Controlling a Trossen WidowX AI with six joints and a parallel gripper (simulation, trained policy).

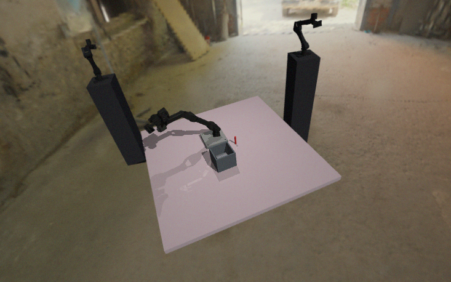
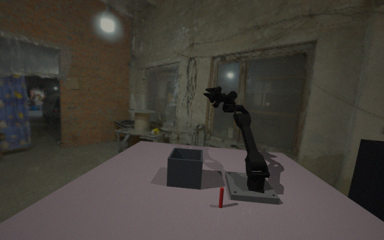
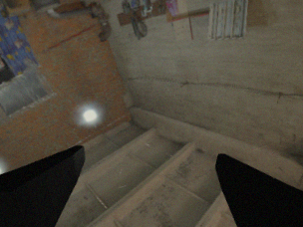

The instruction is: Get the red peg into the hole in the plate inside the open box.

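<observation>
Right now my gripper tip is 210 mm past the red peg, 520 mm to the right of it and 440 mm above it. Round my gripper tip: grey plate (20 mm behind, 380 mm to the left, 430 mm below).
</observation>
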